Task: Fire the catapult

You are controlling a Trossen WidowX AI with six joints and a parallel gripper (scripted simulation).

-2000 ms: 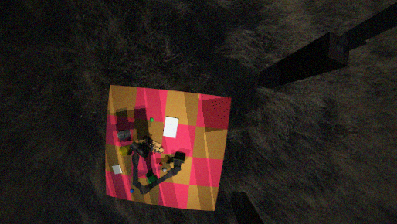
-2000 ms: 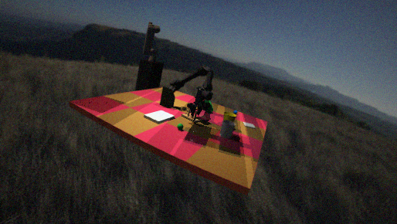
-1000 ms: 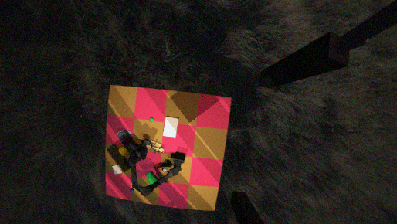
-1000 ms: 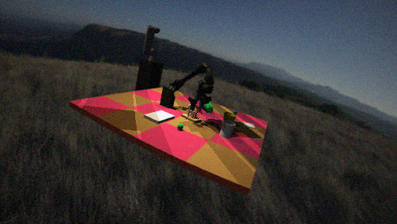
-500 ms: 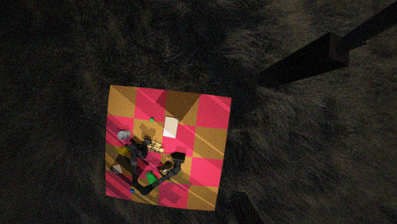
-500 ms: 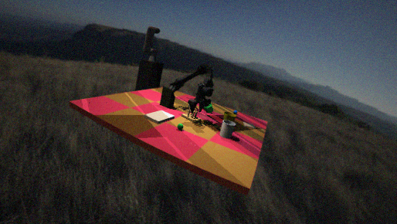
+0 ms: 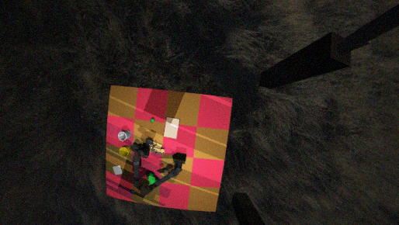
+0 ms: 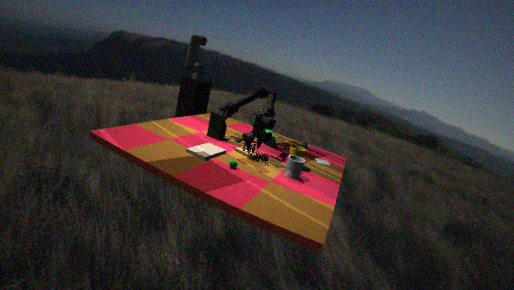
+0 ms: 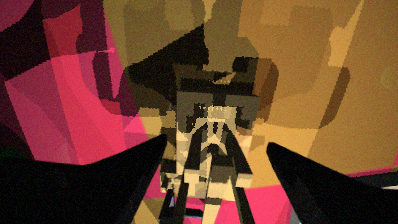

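Now: the red ball 140 mm behind my gripper tip, 190 mm to the left of it and 20 mm below it. Round my gripper tip: yellow object (230 mm ahead, 100 mm to the left, 10 mm below); then green ball (40 mm ahead, 250 mm to the right, 20 mm below); then wooden catapult (70 mm behind, 30 mm to the left, 10 mm above).
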